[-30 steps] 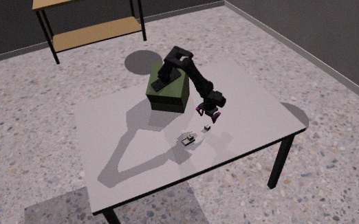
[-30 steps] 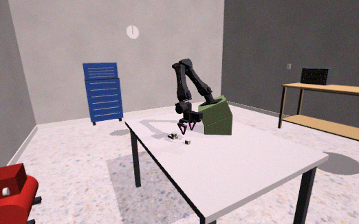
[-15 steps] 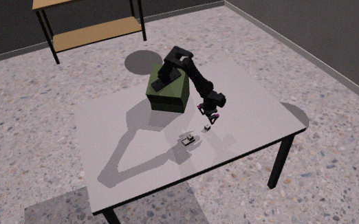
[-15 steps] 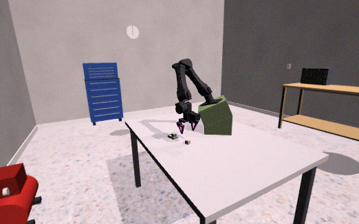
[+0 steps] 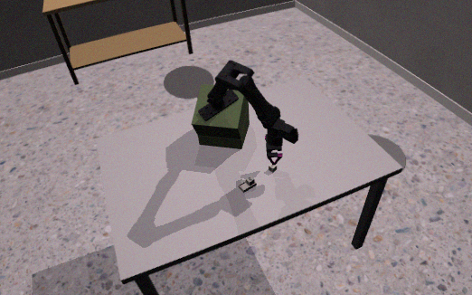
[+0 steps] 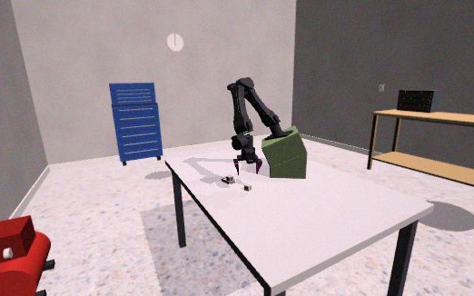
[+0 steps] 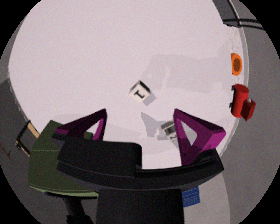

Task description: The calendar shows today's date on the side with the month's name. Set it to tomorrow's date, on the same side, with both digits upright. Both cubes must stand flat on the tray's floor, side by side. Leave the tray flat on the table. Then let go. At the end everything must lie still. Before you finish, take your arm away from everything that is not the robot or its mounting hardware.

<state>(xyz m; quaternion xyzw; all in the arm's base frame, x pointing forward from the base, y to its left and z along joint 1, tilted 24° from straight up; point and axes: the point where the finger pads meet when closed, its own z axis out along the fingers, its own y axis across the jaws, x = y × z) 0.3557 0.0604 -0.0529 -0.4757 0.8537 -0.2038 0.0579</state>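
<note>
Right now the white cube is 8 cm below my hand. From my hand the other things lie so: calendar tray 1 cm ahead, 16 cm to the right, 9 cm below.
</note>
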